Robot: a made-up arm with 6 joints.
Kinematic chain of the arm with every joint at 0, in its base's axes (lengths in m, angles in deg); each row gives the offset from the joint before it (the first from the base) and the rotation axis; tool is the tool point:
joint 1: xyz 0 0 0.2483 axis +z
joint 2: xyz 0 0 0 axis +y
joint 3: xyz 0 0 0.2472 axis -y
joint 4: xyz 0 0 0 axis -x
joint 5: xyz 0.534 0 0 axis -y
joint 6: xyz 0 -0.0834 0 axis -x
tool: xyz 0 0 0
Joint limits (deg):
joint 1: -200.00..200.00
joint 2: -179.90..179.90
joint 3: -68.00..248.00
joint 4: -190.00..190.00
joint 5: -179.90..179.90
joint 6: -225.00..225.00
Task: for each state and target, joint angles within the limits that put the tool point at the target. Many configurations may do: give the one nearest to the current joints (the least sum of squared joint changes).
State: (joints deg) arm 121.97 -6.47 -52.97 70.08 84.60 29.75
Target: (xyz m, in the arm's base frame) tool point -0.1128 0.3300 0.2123
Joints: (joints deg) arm 114.00 -32.84 -67.93 68.03 84.60 29.75
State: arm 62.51 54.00 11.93 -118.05 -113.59 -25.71
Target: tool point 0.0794 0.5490 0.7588
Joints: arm 77.01 22.33 61.31 -123.53 -113.59 -25.71
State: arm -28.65 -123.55 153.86 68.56 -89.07 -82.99
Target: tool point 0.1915 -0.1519 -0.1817
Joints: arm -31.70 -122.65 195.66 69.93 -89.07 -82.99
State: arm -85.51 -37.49 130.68 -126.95 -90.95 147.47
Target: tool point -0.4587 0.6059 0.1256
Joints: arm -49.53 -81.29 123.54 -122.10 -90.95 147.47
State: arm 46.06 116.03 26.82 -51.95 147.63 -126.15
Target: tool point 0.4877 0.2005 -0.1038
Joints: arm 28.17 67.07 17.41 -50.12 147.63 -126.15
